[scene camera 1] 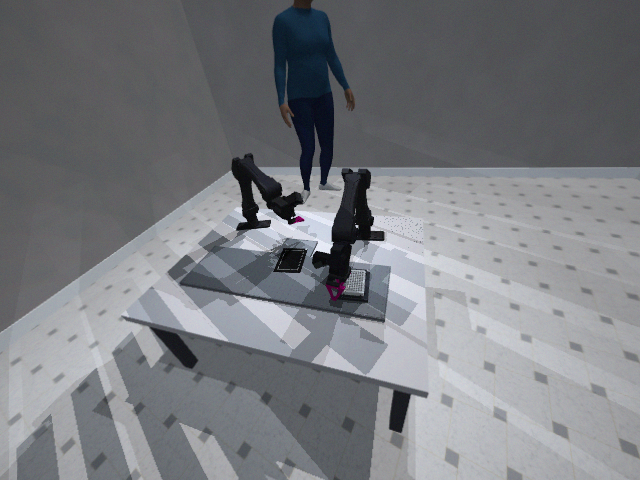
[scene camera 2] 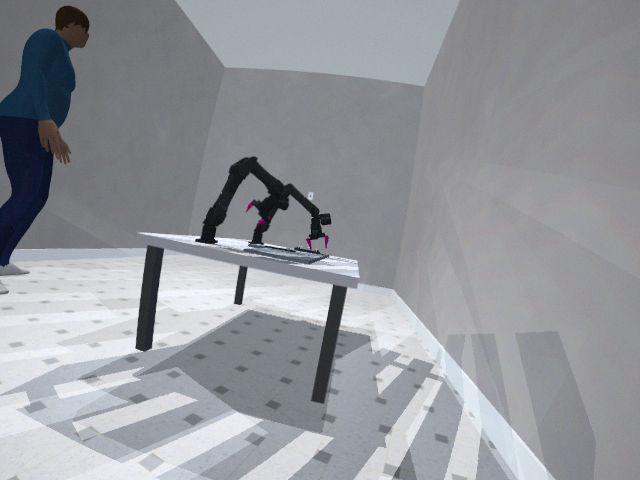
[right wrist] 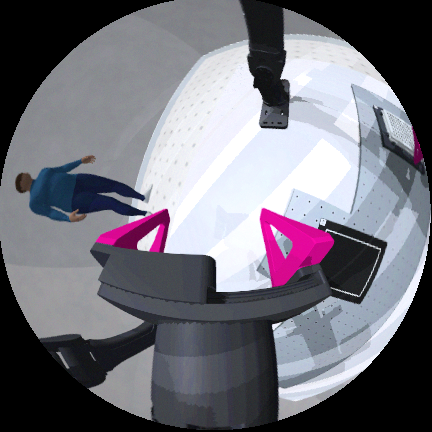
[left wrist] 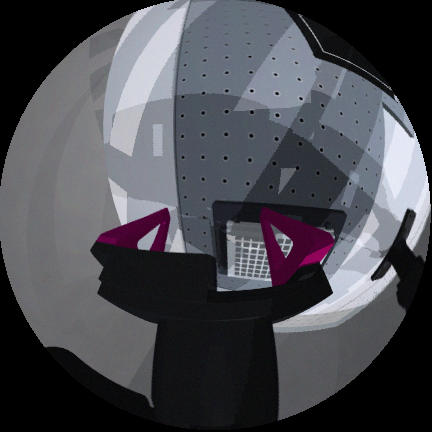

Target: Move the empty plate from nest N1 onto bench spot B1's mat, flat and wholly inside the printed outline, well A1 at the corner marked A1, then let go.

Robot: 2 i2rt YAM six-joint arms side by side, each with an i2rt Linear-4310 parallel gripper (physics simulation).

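Where they show: left gripper, fingertip midpoint: (scene camera 1: 336,293) (scene camera 2: 318,249) (left wrist: 214,212); right gripper, fingertip midpoint: (scene camera 1: 302,211) (scene camera 2: 251,218) (right wrist: 214,213); left arm's base, link origin: (scene camera 1: 364,236) (scene camera 2: 256,243) (right wrist: 276,100); right arm's base, link origin: (scene camera 1: 254,225) (scene camera 2: 207,241).
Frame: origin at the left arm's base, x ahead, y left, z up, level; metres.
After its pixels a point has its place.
Note:
The white well plate (scene camera 1: 356,282) @(x 0.361, y -0.014, z 0.038 m) (left wrist: 247,250) @(x 0.391, y -0.034, z 0.035 m) (right wrist: 399,126) sits in the black nest (scene camera 1: 368,291) @(x 0.392, y 0.035, z 0.025 m) (left wrist: 280,206) @(x 0.359, y -0.086, z 0.022 m) (right wrist: 387,137) at the right of the board. The black mat with its white printed outline (scene camera 1: 291,260) @(x 0.225, y -0.331, z 0.014 m) (left wrist: 345,50) (right wrist: 352,262) @(x 0.229, y -0.325, z 0.015 m) lies left of it in scene camera 1; a small white mark shows at one mat corner in the right wrist view. My left gripper (scene camera 1: 336,289) @(x 0.426, y -0.084, z 0.039 m) (scene camera 2: 317,242) @(x 0.426, y -0.084, z 0.039 m) (left wrist: 214,212) @(x 0.426, y -0.084, z 0.039 m) is open and empty, above the nest's left side in scene camera 1; one finger hides part of the plate. My right gripper (scene camera 2: 255,214) @(x 0.017, y -0.307, z 0.157 m) (right wrist: 214,213) @(x 0.017, y -0.307, z 0.157 m) is open and empty, high behind the mat.
A grey perforated board (scene camera 1: 248,286) @(x 0.400, y -0.477, z 0.013 m) (left wrist: 225,120) @(x 0.414, y -0.173, z 0.013 m) (right wrist: 365,175) @(x 0.215, y -0.169, z 0.013 m) carries the nest and mat on the white table (scene camera 1: 258,328) @(x 0.584, y -0.357, z 0.000 m) (scene camera 2: 248,263) @(x 0.200, y -0.941, z -0.026 m). A person (scene camera 1: 305,62) (scene camera 2: 41,103) (right wrist: 75,192) stands behind the table in scene camera 1.

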